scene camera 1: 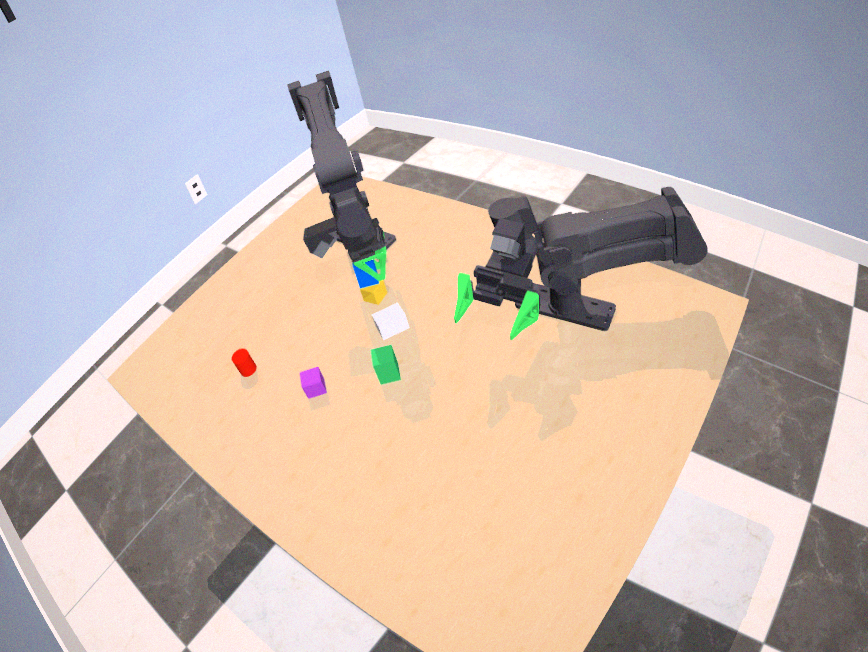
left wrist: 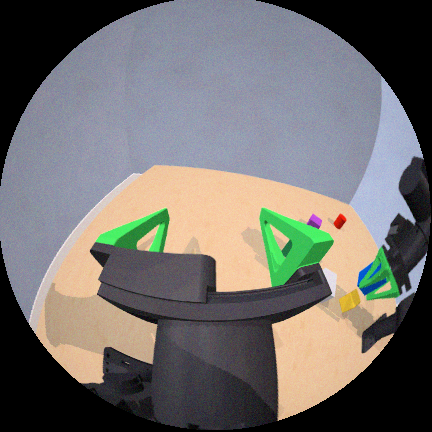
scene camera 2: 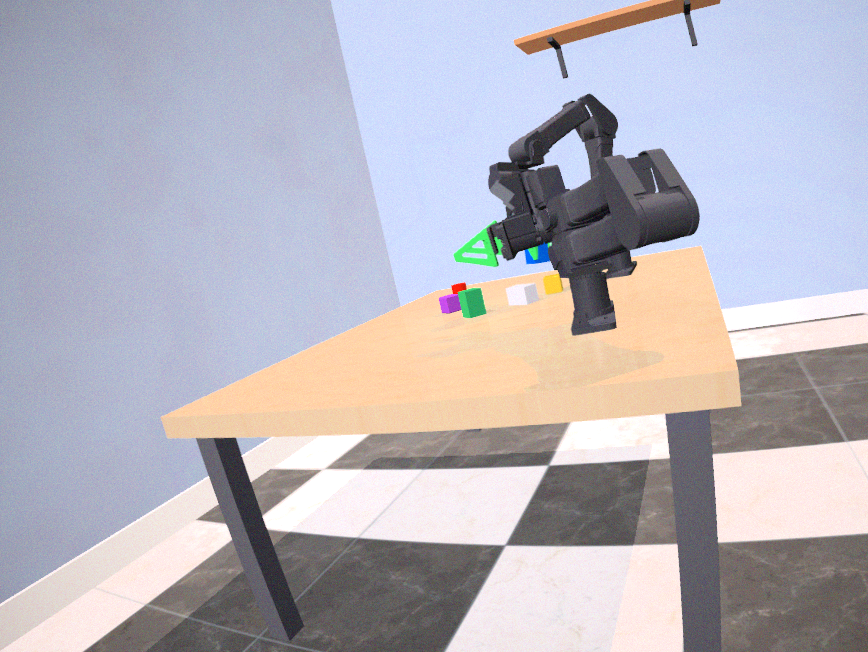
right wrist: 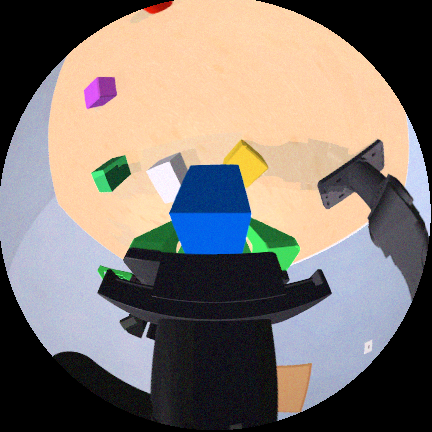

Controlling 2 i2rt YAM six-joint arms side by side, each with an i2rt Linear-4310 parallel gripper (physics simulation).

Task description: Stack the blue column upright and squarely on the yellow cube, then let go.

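The blue column (scene camera 1: 364, 276) (scene camera 2: 538, 258) (left wrist: 366, 277) (right wrist: 210, 232) is held between the green fingers of my right gripper (right wrist: 214, 213), which is shut on it. The yellow cube (scene camera 1: 374, 293) (scene camera 2: 552, 284) (left wrist: 349, 301) (right wrist: 246, 162) rests on the table. In scene camera 2 the column hangs above cube height, a little left of the cube, with a gap between them. The column's far end partly hides the cube in the right wrist view. My left gripper (scene camera 1: 484, 329) (left wrist: 213, 212) is open and empty, off to the right in scene camera 1.
A white block (scene camera 1: 390, 320) (scene camera 2: 521, 294) (right wrist: 167, 179) lies near the yellow cube. A green block (scene camera 1: 385, 364) (scene camera 2: 472, 302) (right wrist: 111, 174), a purple cube (scene camera 1: 312, 382) (left wrist: 314, 221) (right wrist: 100, 92) and a red cylinder (scene camera 1: 243, 362) (left wrist: 340, 221) stand farther off on the table (scene camera 1: 449, 505).
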